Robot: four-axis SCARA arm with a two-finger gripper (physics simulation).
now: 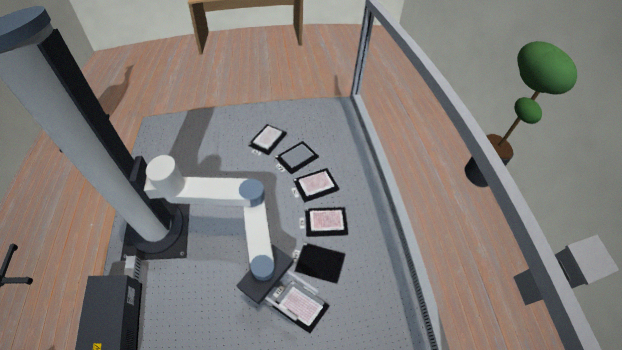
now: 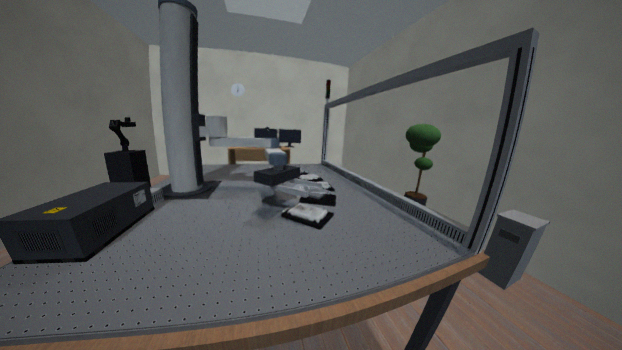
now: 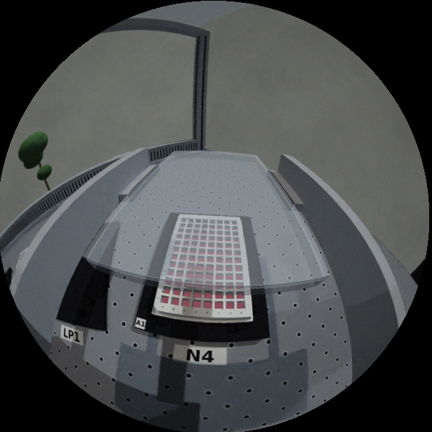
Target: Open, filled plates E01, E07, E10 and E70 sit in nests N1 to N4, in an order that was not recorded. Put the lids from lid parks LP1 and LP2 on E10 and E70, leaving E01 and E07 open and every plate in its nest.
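Places are measured from the arm's base along level axes (x back, y left, z down), in centimetres.
Pixels of known places: gripper, between the fingertips: (image 1: 306, 305) (image 2: 314, 190); arm's base, origin of its link: (image 1: 157, 227) (image 2: 188, 191).
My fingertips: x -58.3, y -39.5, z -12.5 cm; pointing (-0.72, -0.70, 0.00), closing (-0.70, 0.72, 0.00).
Ahead of a thing's pixels: the offset from my fingertips to its middle. "pt": to the spot under its first point.
My gripper (image 1: 304, 303) (image 2: 310, 189) (image 3: 213, 157) is shut on a clear lid (image 3: 280, 250), held level above nest N4 {pt dy -6.2, dx -1.3, dz +10.0 cm} (image 1: 312, 327) (image 2: 320, 224) (image 3: 230, 332). An open plate {dy +1.9, dx +1.5, dz +9.3 cm} (image 2: 307, 213) (image 3: 202, 300) with red wells sits in N4, partly seen through the lid; its ID is not readable. Lid park LP1 {dy +17.5, dx -8.0, dz +10.2 cm} (image 1: 320, 262) (image 3: 92, 295) is bare black beside N4. Beyond it, two open pink-filled plates {dy +34.3, dx -13.3, dz +9.3 cm} (image 1: 326, 220) {dy +52.4, dx -12.1, dz +9.3 cm} (image 1: 316, 183) sit in nests. Then comes a black park with a grey lid {pt dy +68.1, dx -5.9, dz +9.4 cm} (image 1: 297, 156), and a paler plate {dy +82.0, dx +6.9, dz +9.3 cm} (image 1: 267, 136) in the farthest nest. Their labels are unreadable.
The arm's column (image 1: 85, 130) (image 2: 178, 100) stands at the left of the perforated table. A dark box (image 1: 107, 310) (image 2: 75, 220) lies near its base. A framed guard (image 1: 364, 55) (image 2: 505, 140) runs along the right edge, beyond the arc of nests.
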